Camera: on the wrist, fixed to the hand. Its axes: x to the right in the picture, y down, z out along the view.
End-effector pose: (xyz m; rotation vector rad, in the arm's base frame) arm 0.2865 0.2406 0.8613 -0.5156 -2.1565 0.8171
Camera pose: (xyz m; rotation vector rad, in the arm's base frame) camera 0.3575 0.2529 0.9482 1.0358 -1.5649 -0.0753
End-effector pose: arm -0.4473 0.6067 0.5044 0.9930 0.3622 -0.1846
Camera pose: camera -0.4770 0.6702 0.4159 0.6139 1.3226 -1.5302
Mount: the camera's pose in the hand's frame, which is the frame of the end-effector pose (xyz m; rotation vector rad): 0.0069 -0.0445 -0.1035 0.1021 0.2404 -1.5928
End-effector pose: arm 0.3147 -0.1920 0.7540 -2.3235 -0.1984 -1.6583
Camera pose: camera 0.2114 -0.1814 0.7983 1.1843 1.7039 1.5637
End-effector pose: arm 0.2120 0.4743 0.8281 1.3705 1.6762 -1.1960
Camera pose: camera 0.1733 0.5714 0.8707 0.0846 -2.3314 1.4673
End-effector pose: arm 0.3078 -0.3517 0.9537 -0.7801 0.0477 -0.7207
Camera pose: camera 0.2569 -0.4423 0.9097 -0.5067 -0.4430 -2.2959
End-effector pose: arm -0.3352 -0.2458 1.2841 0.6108 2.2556 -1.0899
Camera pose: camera -0.3966 -0.1862 1.3577 1.0778 -2.1120 1.3789
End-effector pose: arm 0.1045 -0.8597 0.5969 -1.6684 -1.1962 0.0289
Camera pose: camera 0.1328 -0.9296 0.6809 -0.2550 -1.9367 -1.0195
